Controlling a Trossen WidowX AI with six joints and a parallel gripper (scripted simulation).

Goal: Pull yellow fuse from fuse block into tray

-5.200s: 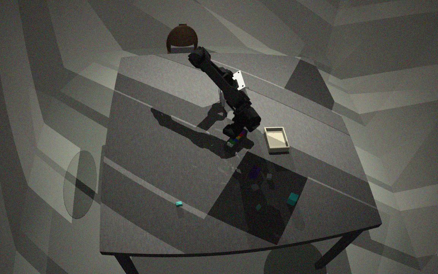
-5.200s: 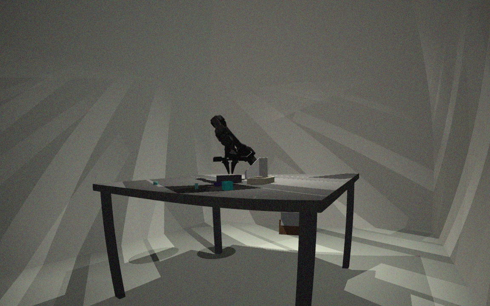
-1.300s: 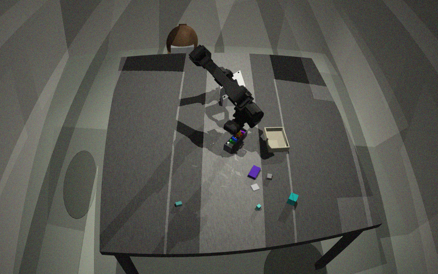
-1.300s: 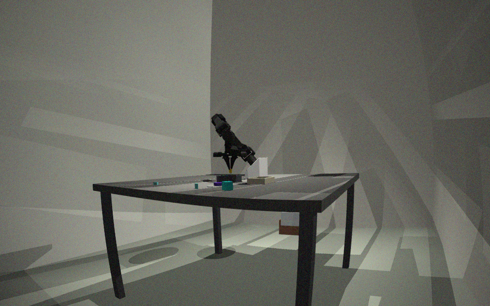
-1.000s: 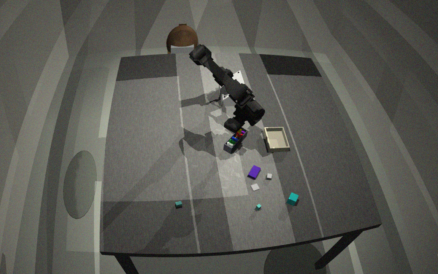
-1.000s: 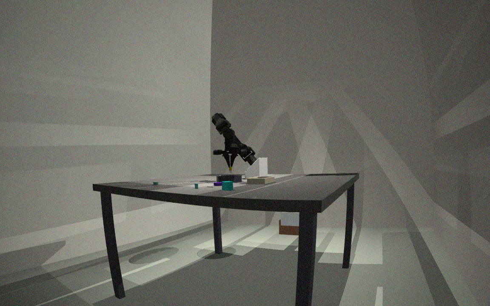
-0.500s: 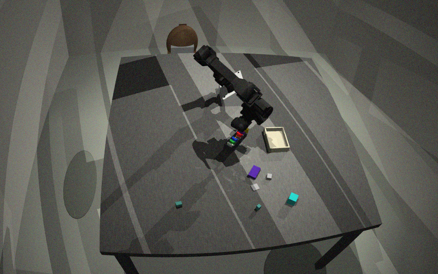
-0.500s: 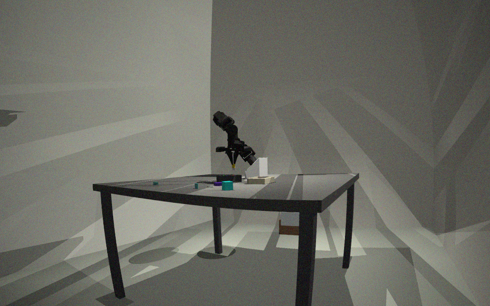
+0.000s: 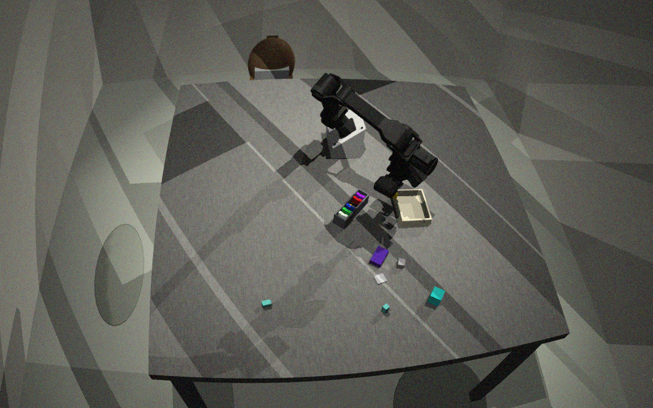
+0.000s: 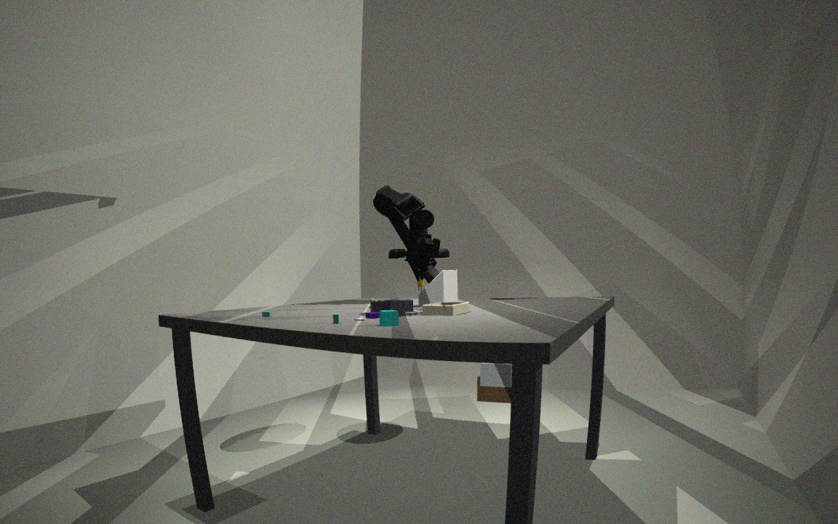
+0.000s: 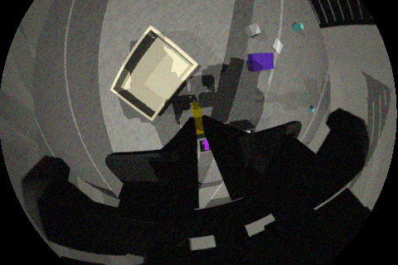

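Right now the beige tray is 10 mm behind my gripper tip, 80 mm to the left of it and 100 mm below it. From my gripper tip the other things lie so: yellow fuse (10 mm below).
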